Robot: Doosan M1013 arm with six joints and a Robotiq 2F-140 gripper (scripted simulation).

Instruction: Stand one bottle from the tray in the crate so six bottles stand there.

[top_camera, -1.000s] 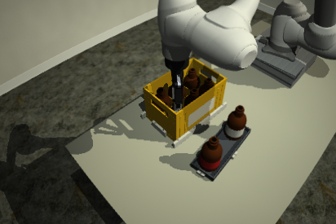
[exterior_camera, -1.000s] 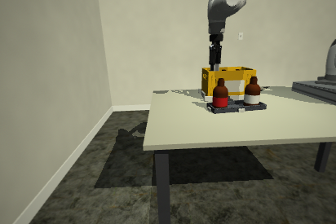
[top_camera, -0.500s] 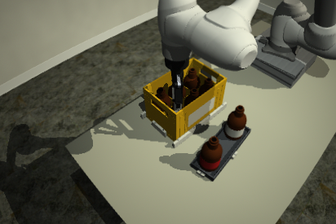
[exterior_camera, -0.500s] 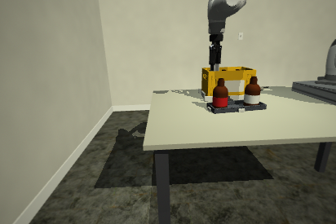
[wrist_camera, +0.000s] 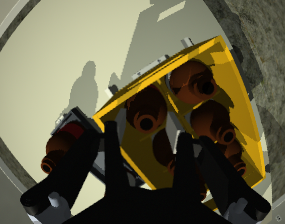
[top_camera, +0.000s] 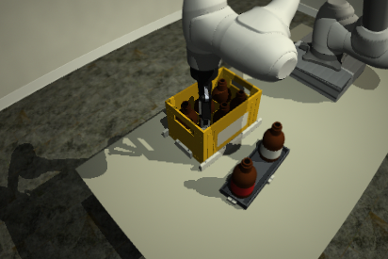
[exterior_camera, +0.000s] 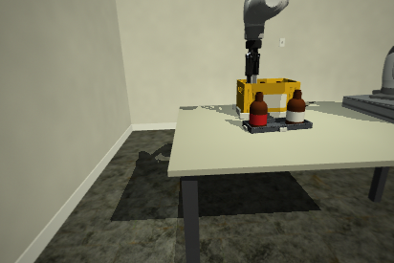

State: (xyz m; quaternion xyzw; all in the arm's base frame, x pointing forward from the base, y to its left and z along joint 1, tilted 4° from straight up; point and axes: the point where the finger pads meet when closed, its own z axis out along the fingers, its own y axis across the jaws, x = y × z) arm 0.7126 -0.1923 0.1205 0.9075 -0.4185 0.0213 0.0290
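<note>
Now: the yellow crate 10 cm behind my hand, 9 cm below it and 2 cm to the right of it. From my hand the other things lie so: tray (20 cm to the left, 16 cm below, 2 cm behind).
</note>
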